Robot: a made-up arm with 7 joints. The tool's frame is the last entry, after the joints.
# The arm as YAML. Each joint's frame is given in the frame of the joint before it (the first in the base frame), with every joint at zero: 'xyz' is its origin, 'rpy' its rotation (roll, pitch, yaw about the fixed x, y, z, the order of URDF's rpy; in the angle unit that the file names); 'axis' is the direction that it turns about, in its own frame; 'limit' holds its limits. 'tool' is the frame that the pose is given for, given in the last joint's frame.
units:
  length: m
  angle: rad
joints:
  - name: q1
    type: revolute
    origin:
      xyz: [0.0, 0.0, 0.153]
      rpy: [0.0, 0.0, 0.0]
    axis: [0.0, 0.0, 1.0]
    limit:
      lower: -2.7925
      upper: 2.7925
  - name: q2
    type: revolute
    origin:
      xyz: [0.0, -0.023, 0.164]
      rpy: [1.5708, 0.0, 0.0]
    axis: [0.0, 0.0, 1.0]
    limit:
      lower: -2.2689
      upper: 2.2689
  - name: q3
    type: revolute
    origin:
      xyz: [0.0, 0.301, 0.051]
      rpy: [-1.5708, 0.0, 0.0]
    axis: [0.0, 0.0, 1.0]
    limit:
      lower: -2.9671
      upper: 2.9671
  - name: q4
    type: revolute
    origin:
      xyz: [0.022, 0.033, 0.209]
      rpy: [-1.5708, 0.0, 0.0]
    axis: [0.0, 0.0, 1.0]
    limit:
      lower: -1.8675
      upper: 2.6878
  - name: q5
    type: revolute
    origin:
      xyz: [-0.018, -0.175, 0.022]
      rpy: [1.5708, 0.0, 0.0]
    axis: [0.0, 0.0, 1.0]
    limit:
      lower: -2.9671
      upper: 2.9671
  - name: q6
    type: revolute
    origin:
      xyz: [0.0, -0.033, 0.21]
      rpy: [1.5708, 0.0, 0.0]
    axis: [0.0, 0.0, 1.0]
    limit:
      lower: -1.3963
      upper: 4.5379
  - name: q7
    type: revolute
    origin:
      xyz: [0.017, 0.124, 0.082]
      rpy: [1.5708, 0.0, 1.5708]
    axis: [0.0, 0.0, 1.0]
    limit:
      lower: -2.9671
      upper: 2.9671
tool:
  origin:
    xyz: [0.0, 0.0, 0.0]
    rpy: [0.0, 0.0, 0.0]
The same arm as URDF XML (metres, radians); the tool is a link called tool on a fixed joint. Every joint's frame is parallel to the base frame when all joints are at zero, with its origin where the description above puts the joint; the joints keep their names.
<robot name="arm">
  <joint name="q1" type="revolute">
    <parent link="base_link"/>
    <child link="link1"/>
    <origin xyz="0 0 0.153"/>
    <axis xyz="0 0 1"/>
    <limit lower="-2.7925" upper="2.7925"/>
  </joint>
  <joint name="q2" type="revolute">
    <parent link="link1"/>
    <child link="link2"/>
    <origin xyz="0 -0.023 0.164"/>
    <axis xyz="0 -1 0"/>
    <limit lower="-2.2689" upper="2.2689"/>
  </joint>
  <joint name="q3" type="revolute">
    <parent link="link2"/>
    <child link="link3"/>
    <origin xyz="0 -0.051 0.301"/>
    <axis xyz="0 0 1"/>
    <limit lower="-2.9671" upper="2.9671"/>
  </joint>
  <joint name="q4" type="revolute">
    <parent link="link3"/>
    <child link="link4"/>
    <origin xyz="0.022 0.033 0.209"/>
    <axis xyz="0 1 0"/>
    <limit lower="-1.8675" upper="2.6878"/>
  </joint>
  <joint name="q5" type="revolute">
    <parent link="link4"/>
    <child link="link5"/>
    <origin xyz="-0.018 0.022 0.175"/>
    <axis xyz="0 0 1"/>
    <limit lower="-2.9671" upper="2.9671"/>
  </joint>
  <joint name="q6" type="revolute">
    <parent link="link5"/>
    <child link="link6"/>
    <origin xyz="0 -0.033 0.21"/>
    <axis xyz="0 -1 0"/>
    <limit lower="-1.3963" upper="4.5379"/>
  </joint>
  <joint name="q7" type="revolute">
    <parent link="link6"/>
    <child link="link7"/>
    <origin xyz="0.017 -0.082 0.124"/>
    <axis xyz="1 0 0"/>
    <limit lower="-2.9671" upper="2.9671"/>
  </joint>
  <joint name="tool_fixed" type="fixed">
    <parent link="link7"/>
    <child link="tool"/>
    <origin xyz="0 0 0" rpy="-3.1416 -1.5708 0"/>
  </joint>
  <link name="base_link"/>
  <link name="link1"/>
  <link name="link2"/>
  <link name="link3"/>
  <link name="link4"/>
  <link name="link5"/>
  <link name="link6"/>
  <link name="link7"/>
  <link name="tool"/>
</robot>

